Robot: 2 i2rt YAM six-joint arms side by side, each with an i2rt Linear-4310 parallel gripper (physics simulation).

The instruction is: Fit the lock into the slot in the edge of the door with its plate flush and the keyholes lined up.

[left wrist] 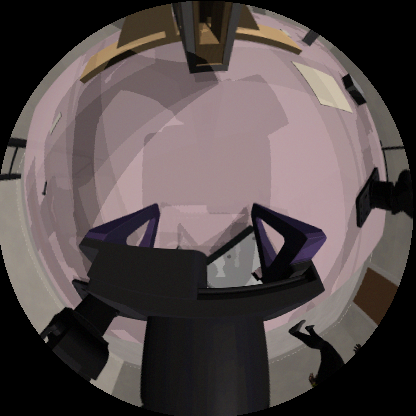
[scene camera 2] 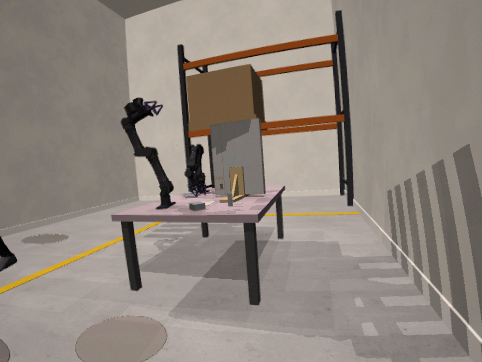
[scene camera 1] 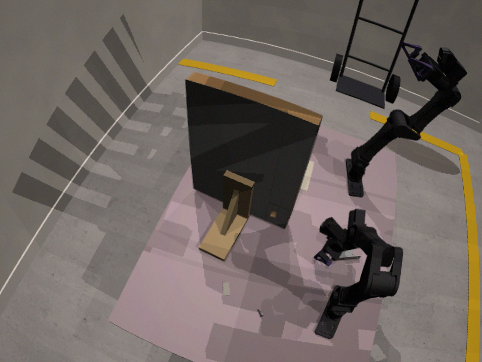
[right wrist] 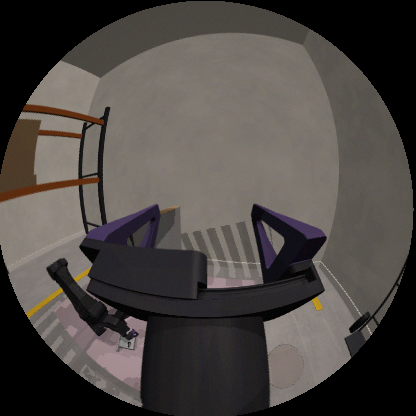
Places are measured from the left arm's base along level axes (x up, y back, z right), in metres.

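Where they show: left gripper, fingertip midpoint: point(left wrist: 204, 208) point(scene camera 2: 201, 195) point(scene camera 1: 321, 248) point(right wrist: 131, 328); right gripper, fingertip midpoint: point(scene camera 2: 159, 103) point(scene camera 1: 405, 50) point(right wrist: 205, 208); left arm's base, origin of the base link: point(scene camera 2: 201, 192) point(scene camera 1: 333, 312) point(right wrist: 92, 322); right arm's base, origin of the base link: point(left wrist: 369, 192) point(scene camera 2: 166, 206) point(scene camera 1: 354, 177).
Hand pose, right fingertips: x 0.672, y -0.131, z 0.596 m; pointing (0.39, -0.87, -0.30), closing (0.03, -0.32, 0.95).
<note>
Each offset is from my right fingertips to the top centre of the thing. "*": to the spot under its first point. Level surfaces: height alone.
The lock @(dy +0.069, dx -0.646, dz -0.353 m) point(scene camera 1: 351, 256) point(left wrist: 232, 265) point(right wrist: 126, 344), a flat grey case, lies on the pink table turned at a slant. The door @(dy -0.359, dx -0.130, dz -0.358 m) point(scene camera 1: 240, 135) point(scene camera 2: 245, 150) stands upright. Its narrow edge faces the left wrist view, with the open slot @(* dy -0.174, dx -0.612, dz -0.354 m) point(left wrist: 209, 42) at the top there. A small keyhole opening @(* dy -0.226, dx -0.607, dz -0.368 m) point(scene camera 1: 273, 214) shows low in the door's side. My left gripper point(scene camera 1: 323, 258) point(scene camera 2: 198, 191) point(left wrist: 204, 208) is open, low over the table beside the lock; one finger partly hides the lock in the left wrist view. My right gripper point(scene camera 1: 414, 56) point(scene camera 2: 153, 107) point(right wrist: 205, 208) is open and empty, raised high.
A wooden stand point(scene camera 1: 212, 245) point(scene camera 2: 236, 180) props the door. A pale sheet @(dy -0.221, dx -0.671, dz -0.093 m) point(scene camera 1: 307, 176) point(left wrist: 324, 87), a small pale card @(dy -0.247, dx -0.670, dz -0.677 m) point(scene camera 1: 226, 289), a small dark piece @(dy -0.106, dx -0.662, dz -0.705 m) point(scene camera 1: 260, 313) and a dark box @(dy -0.283, dx -0.636, dz +0.085 m) point(scene camera 2: 197, 206) lie on the table @(dx -0.672 m) point(scene camera 1: 150, 300). A hand truck point(scene camera 1: 361, 91) stands beyond.
</note>
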